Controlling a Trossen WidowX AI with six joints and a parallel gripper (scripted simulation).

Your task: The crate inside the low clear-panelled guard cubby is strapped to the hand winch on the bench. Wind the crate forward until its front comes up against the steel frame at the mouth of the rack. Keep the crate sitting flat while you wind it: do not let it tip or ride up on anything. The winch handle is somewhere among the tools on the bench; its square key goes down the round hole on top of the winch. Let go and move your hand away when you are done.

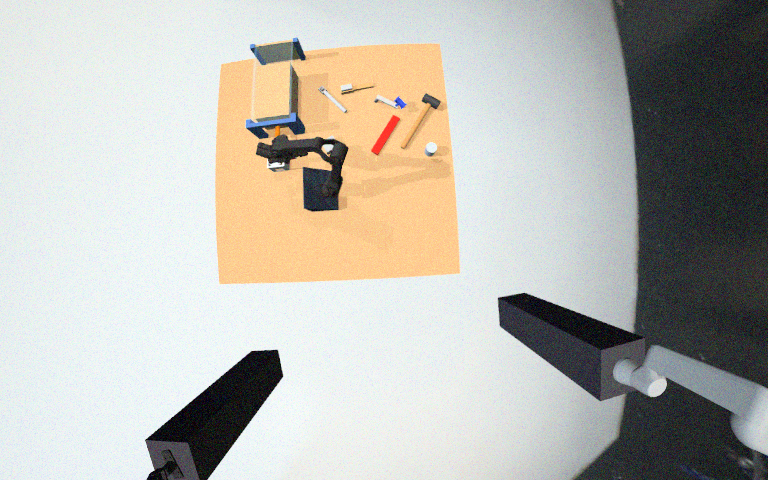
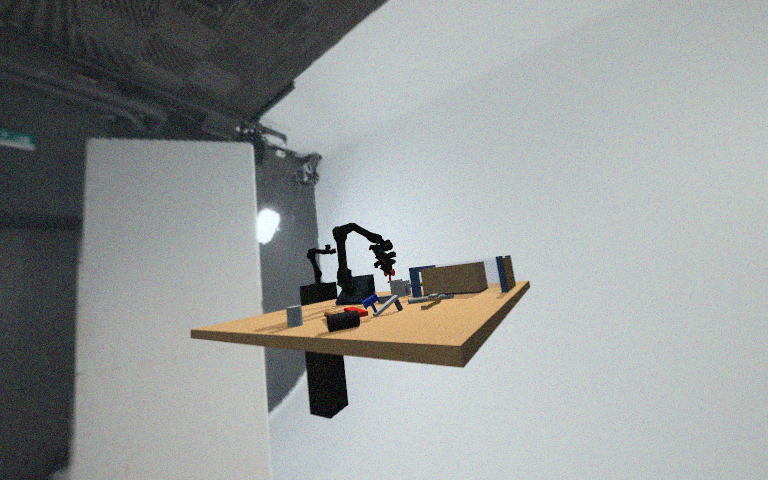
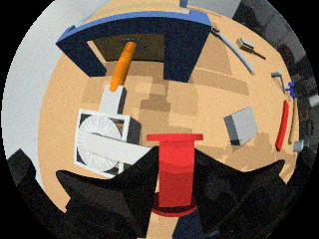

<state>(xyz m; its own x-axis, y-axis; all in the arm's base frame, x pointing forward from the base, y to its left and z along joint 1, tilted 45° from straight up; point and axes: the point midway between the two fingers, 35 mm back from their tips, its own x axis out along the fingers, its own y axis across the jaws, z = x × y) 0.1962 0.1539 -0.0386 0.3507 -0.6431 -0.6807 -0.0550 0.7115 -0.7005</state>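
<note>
Right now my gripper tip is 40 mm to the right of the winch handle, 30 mm above it and 10 mm past it. The rest, counted from my gripper tip: winch: 100 mm below, 90 mm to the left, 20 mm behind; then red knob: 20 mm behind; then blue steel frame: 150 mm ahead, 90 mm to the left, 20 mm below.
</note>
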